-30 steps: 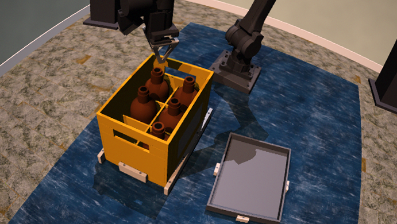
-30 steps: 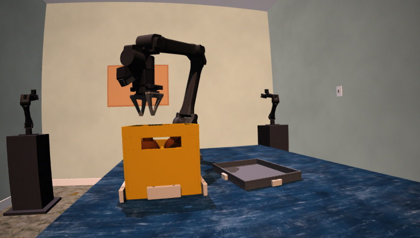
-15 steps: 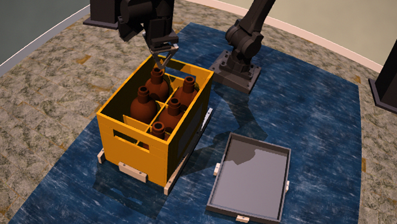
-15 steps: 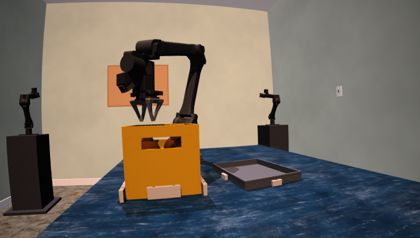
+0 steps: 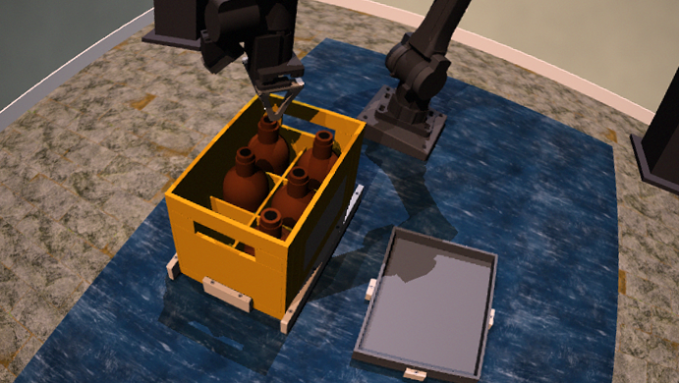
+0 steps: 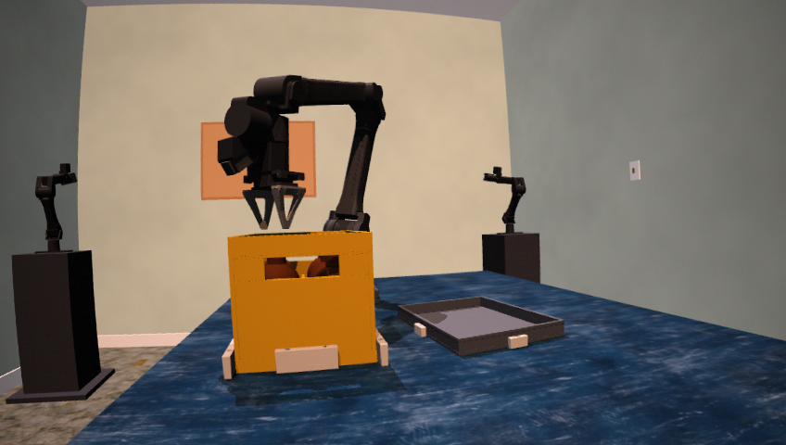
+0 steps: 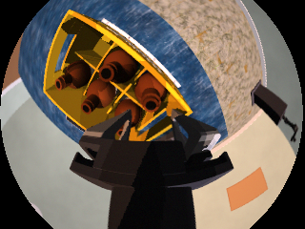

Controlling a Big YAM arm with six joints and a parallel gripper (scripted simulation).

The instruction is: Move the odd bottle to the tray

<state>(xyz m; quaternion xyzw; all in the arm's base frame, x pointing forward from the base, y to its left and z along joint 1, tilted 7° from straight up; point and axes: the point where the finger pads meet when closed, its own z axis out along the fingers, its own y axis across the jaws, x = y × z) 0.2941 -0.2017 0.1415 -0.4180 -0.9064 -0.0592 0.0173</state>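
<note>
Now: hand 9 cm short of the orange crate, 4 cm to the right of it and 11 cm above it. The rest, counted from my hand: dark grey tray 13 cm ahead, 32 cm to the left, 18 cm below.
</note>
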